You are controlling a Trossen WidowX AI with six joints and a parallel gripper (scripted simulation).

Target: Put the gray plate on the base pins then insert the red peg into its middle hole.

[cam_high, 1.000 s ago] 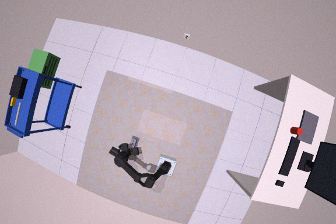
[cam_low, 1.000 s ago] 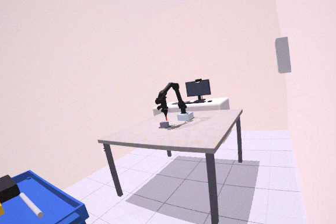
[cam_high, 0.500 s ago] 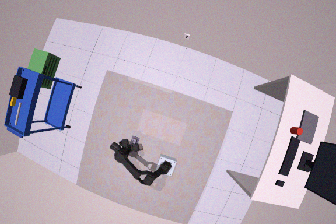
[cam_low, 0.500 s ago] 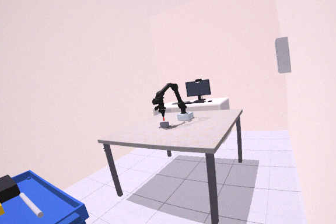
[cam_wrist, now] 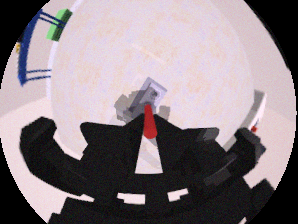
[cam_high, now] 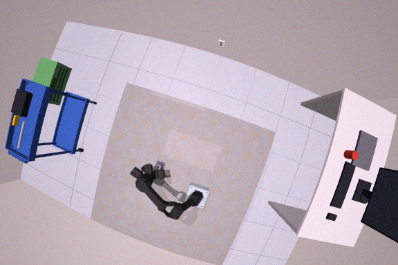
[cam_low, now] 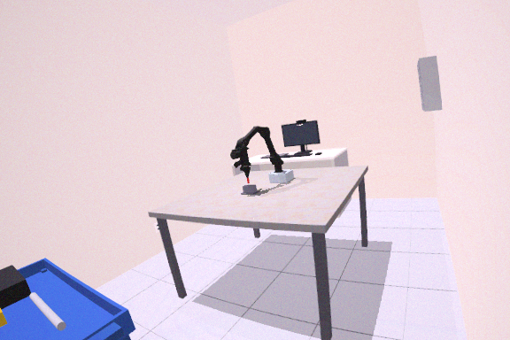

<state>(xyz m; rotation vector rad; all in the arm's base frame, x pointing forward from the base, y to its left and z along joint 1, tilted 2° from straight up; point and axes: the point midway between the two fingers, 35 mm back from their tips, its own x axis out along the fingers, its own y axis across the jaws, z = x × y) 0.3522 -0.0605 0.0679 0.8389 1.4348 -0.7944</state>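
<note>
The gray plate is 7 cm below my gripper tip. From my gripper tip the other things lie so: red peg right at my gripper tip.
</note>
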